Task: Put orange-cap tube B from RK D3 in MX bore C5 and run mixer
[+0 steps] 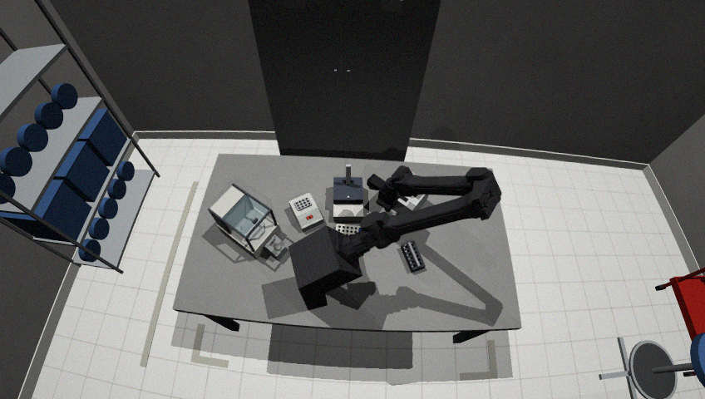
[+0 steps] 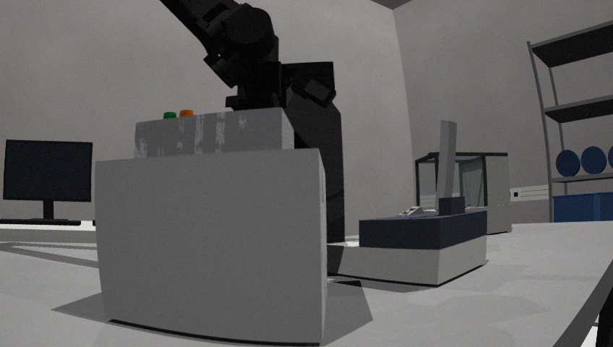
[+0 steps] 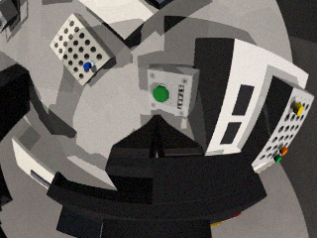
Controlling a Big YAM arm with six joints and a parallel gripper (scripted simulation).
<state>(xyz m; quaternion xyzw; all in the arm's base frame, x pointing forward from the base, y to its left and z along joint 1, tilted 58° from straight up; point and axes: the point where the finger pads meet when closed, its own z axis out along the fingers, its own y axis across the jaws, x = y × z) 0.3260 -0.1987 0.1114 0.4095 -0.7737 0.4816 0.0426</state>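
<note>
My gripper is now 80 mm above the green start key. Round my hand: yellow-capped tube 140 mm ahead, 80 mm to the right, 10 mm above; perforated shaking block 130 mm to the right, 130 mm ahead, 10 mm above; green-capped tube 170 mm to the right, 110 mm ahead, 10 mm above.
</note>
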